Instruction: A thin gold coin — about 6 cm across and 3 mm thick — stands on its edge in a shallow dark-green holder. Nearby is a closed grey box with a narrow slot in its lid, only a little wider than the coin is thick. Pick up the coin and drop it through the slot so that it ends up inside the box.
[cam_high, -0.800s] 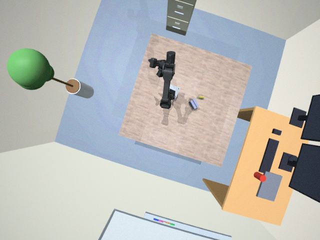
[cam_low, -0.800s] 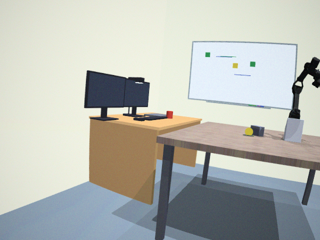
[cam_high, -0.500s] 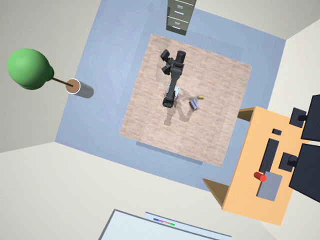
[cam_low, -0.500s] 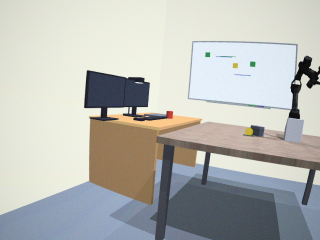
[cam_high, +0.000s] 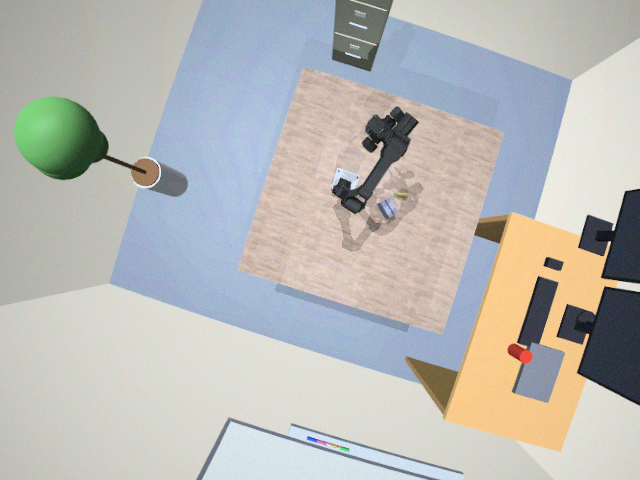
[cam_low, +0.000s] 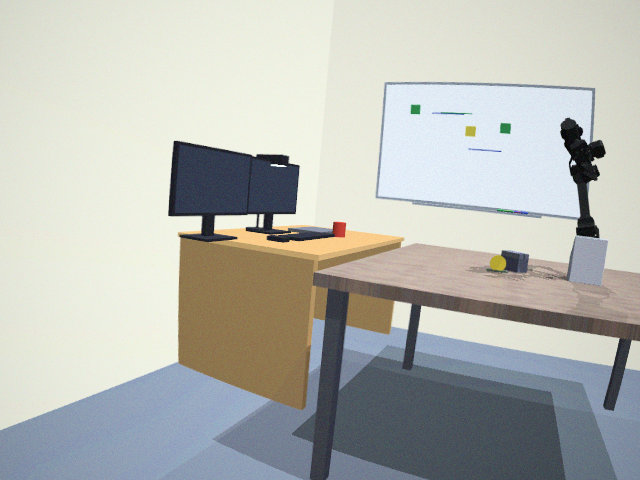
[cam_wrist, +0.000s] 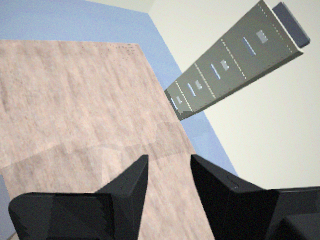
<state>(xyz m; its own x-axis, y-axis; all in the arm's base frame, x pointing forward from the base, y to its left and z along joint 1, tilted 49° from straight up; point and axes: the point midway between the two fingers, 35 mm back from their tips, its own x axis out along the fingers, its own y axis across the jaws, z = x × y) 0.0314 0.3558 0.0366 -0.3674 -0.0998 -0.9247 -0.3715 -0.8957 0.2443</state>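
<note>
Right now my gripper tip is 35 cm above the gold coin, 31 cm short of it and 13 cm to the left of it.
</note>
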